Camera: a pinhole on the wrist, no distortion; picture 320 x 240 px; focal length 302.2 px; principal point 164.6 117.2 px. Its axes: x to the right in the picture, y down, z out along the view. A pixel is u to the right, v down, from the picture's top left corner.
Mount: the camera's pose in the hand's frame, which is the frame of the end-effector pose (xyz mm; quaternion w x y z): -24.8 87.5 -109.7 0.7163 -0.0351 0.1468 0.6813
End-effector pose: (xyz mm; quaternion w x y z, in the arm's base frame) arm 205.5 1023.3 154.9 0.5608 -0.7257 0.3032 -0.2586
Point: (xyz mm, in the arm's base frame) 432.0 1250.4 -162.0
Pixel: 171.0 165.7
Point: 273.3 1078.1 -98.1
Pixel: 237.8 144.9
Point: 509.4 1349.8 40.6
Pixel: 32.5 169.2
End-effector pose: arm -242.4 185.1 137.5 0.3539 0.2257 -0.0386 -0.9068
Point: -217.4 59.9 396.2
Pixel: 155.7 173.5
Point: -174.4 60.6 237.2
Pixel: 199.7 128.9
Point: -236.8 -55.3 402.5
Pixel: 208.8 108.4
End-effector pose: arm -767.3 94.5 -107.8 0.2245 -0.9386 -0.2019 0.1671
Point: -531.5 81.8 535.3
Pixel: behind the camera
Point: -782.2 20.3 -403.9
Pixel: 184.1 129.8
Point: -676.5 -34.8 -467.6
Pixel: 266.8 72.3
